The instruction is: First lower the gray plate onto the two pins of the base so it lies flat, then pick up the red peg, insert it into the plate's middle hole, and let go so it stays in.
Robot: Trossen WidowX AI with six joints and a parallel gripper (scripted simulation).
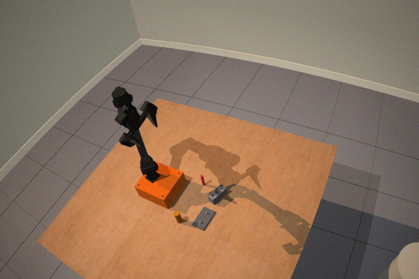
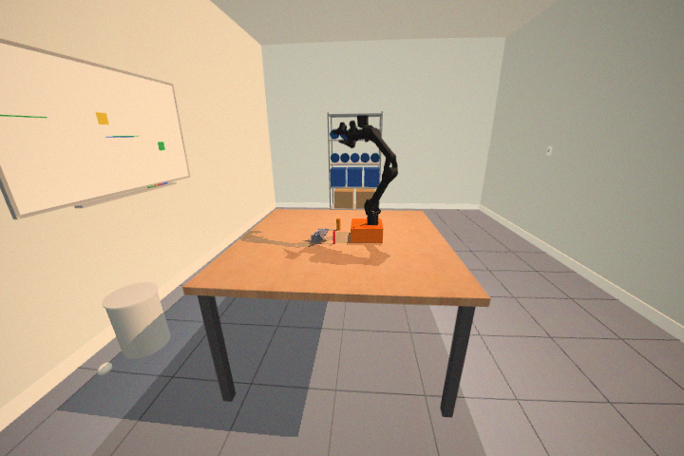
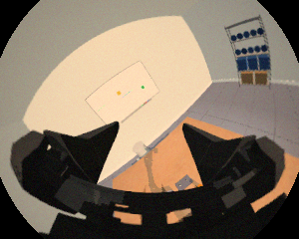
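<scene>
Right now my gripper tip is 6 cm short of the gray plate, 21 cm to the right of it and 57 cm above it. The rest, counted from my gripper tip: gray base: 8 cm ahead, 7 cm to the left, 60 cm below; orange cylinder: 1 cm behind, 1 cm to the right, 57 cm below; red peg: 5 cm behind, 24 cm to the left, 57 cm below.
</scene>
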